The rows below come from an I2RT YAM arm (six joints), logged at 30 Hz.
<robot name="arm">
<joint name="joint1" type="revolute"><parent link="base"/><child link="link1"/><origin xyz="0.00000 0.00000 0.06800"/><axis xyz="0 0 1"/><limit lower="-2.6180" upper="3.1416"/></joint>
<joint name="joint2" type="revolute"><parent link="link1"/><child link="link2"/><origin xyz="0.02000 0.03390 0.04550" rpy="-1.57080 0.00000 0.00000"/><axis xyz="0 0 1"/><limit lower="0.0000" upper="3.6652"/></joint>
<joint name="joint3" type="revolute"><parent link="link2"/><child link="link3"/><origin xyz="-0.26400 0.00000 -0.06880" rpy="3.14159 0.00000 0.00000"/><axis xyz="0 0 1"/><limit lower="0.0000" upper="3.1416"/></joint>
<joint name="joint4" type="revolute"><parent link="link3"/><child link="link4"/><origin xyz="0.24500 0.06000 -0.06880"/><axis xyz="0 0 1"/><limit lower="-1.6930" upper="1.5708"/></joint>
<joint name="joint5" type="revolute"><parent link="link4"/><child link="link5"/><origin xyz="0.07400 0.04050 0.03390" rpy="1.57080 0.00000 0.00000"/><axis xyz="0 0 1"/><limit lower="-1.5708" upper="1.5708"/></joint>
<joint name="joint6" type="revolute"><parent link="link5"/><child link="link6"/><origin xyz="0.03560 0.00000 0.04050" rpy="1.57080 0.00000 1.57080"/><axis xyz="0 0 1"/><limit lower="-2.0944" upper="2.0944"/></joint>
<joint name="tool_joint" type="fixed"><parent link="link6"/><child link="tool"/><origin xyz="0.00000 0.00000 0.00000" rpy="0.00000 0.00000 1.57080"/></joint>
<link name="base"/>
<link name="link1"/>
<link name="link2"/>
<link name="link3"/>
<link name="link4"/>
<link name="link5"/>
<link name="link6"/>
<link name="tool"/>
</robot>
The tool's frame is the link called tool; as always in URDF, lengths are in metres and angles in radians.
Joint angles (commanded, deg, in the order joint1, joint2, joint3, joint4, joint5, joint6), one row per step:
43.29 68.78 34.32 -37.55 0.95 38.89
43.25 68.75 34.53 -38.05 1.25 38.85
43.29 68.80 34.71 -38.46 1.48 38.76
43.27 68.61 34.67 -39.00 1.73 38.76
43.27 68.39 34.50 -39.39 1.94 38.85
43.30 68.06 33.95 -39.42 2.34 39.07
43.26 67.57 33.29 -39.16 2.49 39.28
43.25 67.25 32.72 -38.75 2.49 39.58
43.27 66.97 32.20 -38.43 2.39 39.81
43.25 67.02 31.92 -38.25 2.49 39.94
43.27 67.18 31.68 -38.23 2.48 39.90
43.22 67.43 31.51 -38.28 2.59 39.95
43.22 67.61 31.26 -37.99 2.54 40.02
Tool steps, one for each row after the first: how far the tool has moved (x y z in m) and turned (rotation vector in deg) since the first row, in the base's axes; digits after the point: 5 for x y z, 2 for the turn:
0.00005 -0.00039 0.00079 -0.40 -0.01 -0.09
-0.00001 -0.00047 0.00125 -0.77 0.02 -0.04
-0.00081 -0.00152 0.00134 -1.21 0.14 -0.13
-0.00180 -0.00264 0.00099 -1.57 0.27 -0.28
-0.00331 -0.00426 -0.00061 -1.97 0.23 -0.57
-0.00475 -0.00592 -0.00212 -1.96 0.10 -0.86
-0.00579 -0.00694 -0.00362 -1.78 0.04 -1.16
-0.00691 -0.00782 -0.00507 -1.60 0.09 -1.33
-0.00725 -0.00832 -0.00642 -1.74 0.16 -1.50
-0.00778 -0.00872 -0.00797 -2.01 0.43 -1.44
-0.00798 -0.00923 -0.00949 -2.40 0.71 -1.56
-0.00816 -0.00935 -0.01100 -2.44 0.85 -1.61

